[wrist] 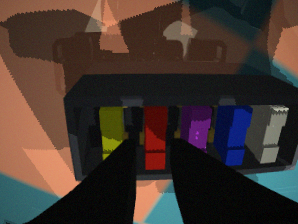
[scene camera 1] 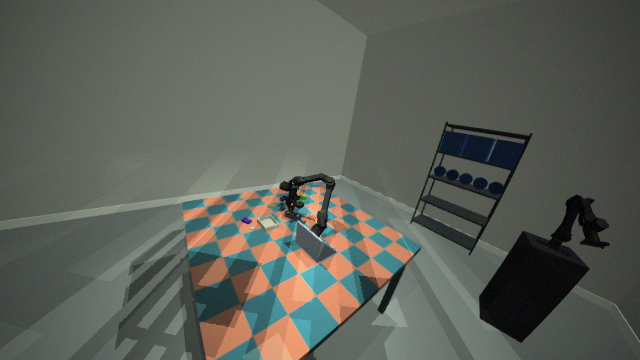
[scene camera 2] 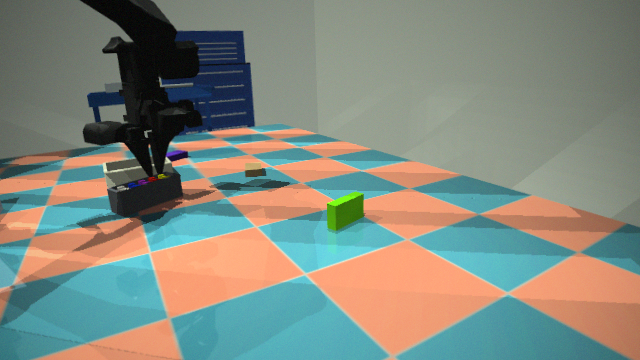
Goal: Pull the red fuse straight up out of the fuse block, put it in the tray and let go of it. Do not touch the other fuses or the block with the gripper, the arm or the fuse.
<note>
The pictures show: the gripper, a red fuse, a purple fuse, a yellow fuse and a pale tray.
The gripper is seen too in the wrist view.
</note>
